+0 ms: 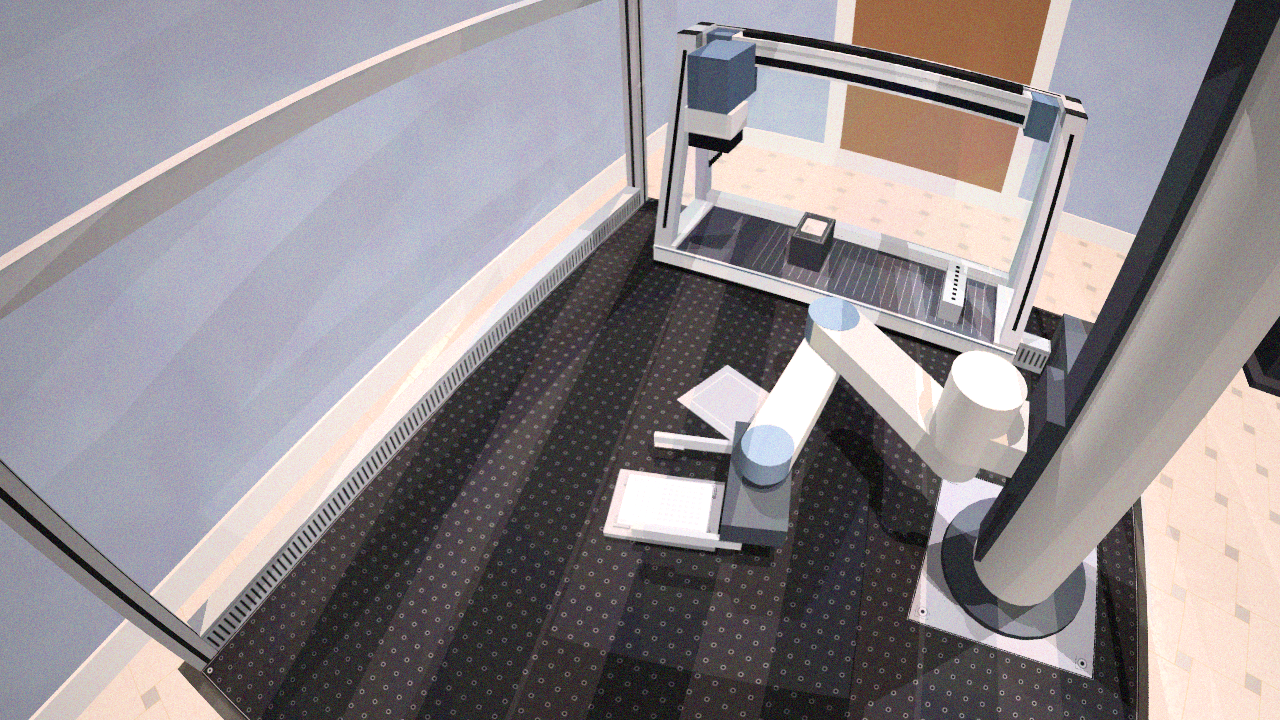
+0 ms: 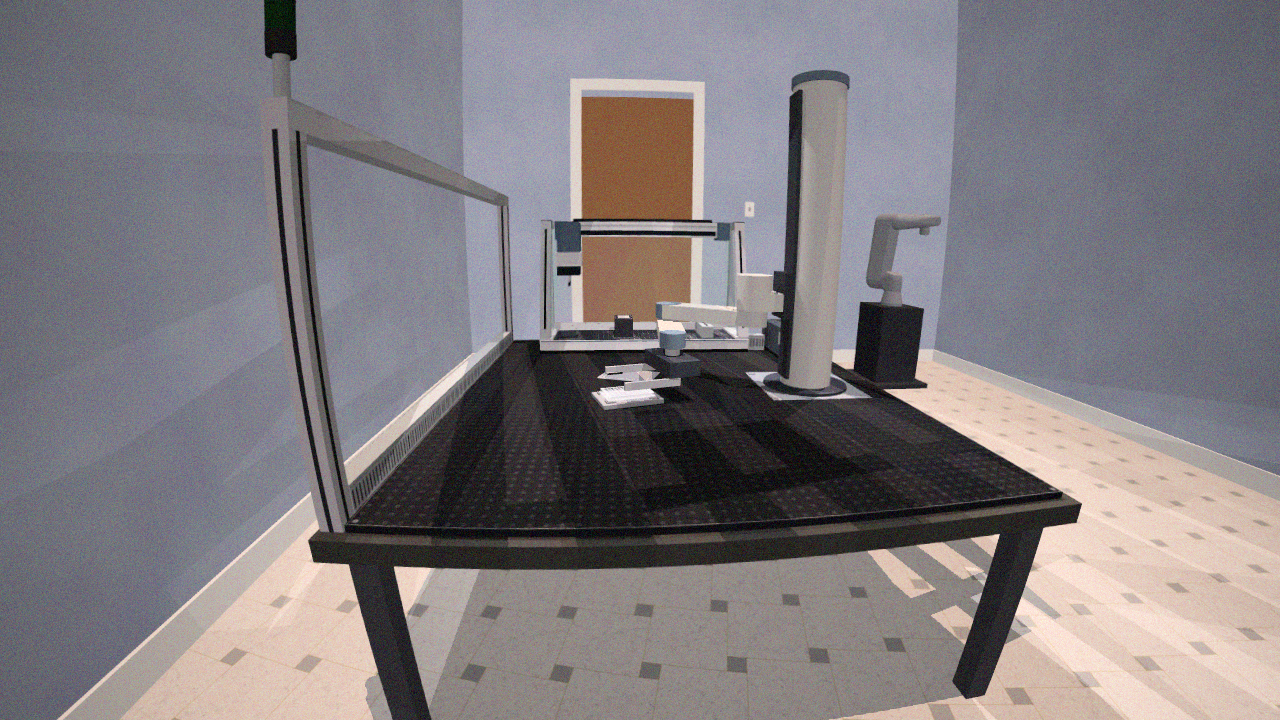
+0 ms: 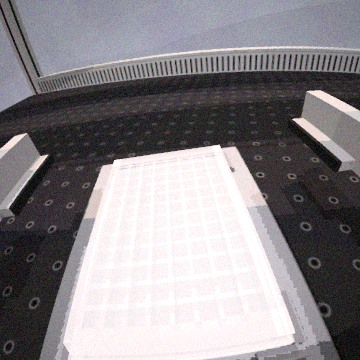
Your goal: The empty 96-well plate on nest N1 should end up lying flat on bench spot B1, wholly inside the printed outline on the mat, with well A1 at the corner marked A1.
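Where they show: gripper, fingertip midpoint: (image 1: 643, 481) (image 2: 614, 378) (image 3: 165, 124); arm's base at its link origin: (image 1: 1010, 568) (image 2: 804, 388).
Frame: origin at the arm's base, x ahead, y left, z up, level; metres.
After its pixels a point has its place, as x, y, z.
Observation:
The white 96-well plate (image 1: 669, 503) @[0.537, 0.117, 0.037] (image 2: 623, 394) @[0.553, 0.150, 0.038] (image 3: 172, 240) @[0.527, 0.111, 0.039] lies flat on the pale nest N1 (image 1: 615, 503) @[0.613, 0.145, 0.025] (image 2: 633, 404) @[0.529, 0.176, 0.020] (image 3: 280, 250) @[0.536, 0.058, 0.025]. My gripper (image 1: 648, 488) @[0.576, 0.122, 0.074] (image 2: 616, 378) @[0.576, 0.122, 0.074] (image 3: 165, 124) @[0.576, 0.122, 0.074] is open and empty, low over the nest. Its two fingers stand wide apart, one toward each long side of the plate, and still look a little higher than it. A pale mat (image 1: 723, 394) @[0.560, -0.143, 0.015], apparently spot B1, lies turned at an angle behind the nest. The arm partly hides it. Its A1 mark and the plate's well A1 are too small to read.
A gantry frame (image 1: 666, 179) @[0.838, -0.493, 0.207] (image 2: 546, 286) @[0.825, -0.509, 0.261] with a dark block (image 1: 810, 241) @[0.523, -0.516, 0.131] and a white rack (image 1: 954, 291) @[0.205, -0.530, 0.107] stands at the back. The arm's column (image 1: 1100, 394) @[0.060, 0.045, 0.402] (image 2: 816, 232) @[0.027, 0.070, 0.461] rises on the right. A framed panel with a slotted strip (image 1: 429, 394) @[1.004, 0.115, 0.050] (image 3: 200, 64) @[1.004, 0.164, 0.032] runs along the left edge.

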